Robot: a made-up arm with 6 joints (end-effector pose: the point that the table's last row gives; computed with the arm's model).
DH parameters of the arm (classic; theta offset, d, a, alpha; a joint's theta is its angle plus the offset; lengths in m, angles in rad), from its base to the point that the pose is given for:
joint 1: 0 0.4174 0 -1.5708
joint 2: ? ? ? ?
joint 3: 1.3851 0 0.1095 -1.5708
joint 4: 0 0.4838 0 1.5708
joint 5: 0 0 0.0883 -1.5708
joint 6: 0 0.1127 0 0
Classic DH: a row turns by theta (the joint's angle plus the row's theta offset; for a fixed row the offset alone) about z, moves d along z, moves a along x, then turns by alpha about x.
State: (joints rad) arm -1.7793 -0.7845 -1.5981 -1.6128 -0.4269 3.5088
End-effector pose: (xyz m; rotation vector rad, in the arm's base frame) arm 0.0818 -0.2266 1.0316 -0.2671 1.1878 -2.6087
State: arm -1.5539 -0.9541 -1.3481 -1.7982 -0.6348 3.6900
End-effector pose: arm 0.1380 -0.2131 0.9496 -0.5573 1.3203 -2.1800
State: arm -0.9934 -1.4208 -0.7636 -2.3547 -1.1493 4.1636
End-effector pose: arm 0.1898 -0.1110 0.7427 -1.1690 1.6766 -1.1484
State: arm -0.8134 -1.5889 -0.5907 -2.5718 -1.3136 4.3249
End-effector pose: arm 0.1749 -0.0818 0.6897 -1.3318 1.8312 -0.8951
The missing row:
joint 2: -1.3851 0 0.1739 0
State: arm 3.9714 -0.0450 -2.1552 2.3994 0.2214 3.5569
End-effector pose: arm -0.3561 -0.3278 1.0025 0.5459 -0.5830 0.5458
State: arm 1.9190 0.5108 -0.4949 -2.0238 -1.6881 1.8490
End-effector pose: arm -0.1440 0.1291 0.1669 -0.9498 -1.6138 2.0605
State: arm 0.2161 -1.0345 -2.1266 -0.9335 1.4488 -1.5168
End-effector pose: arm -0.1694 -0.1204 1.1164 1.3696 0.5642 0.7528
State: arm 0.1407 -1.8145 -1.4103 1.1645 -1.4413 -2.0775
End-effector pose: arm -0.3459 -0.1633 0.8035 0.1419 -1.8198 1.8868
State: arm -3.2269 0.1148 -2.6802 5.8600 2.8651 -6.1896
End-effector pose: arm -0.2608 0.0700 0.9207 0.7972 2.7239 0.2519
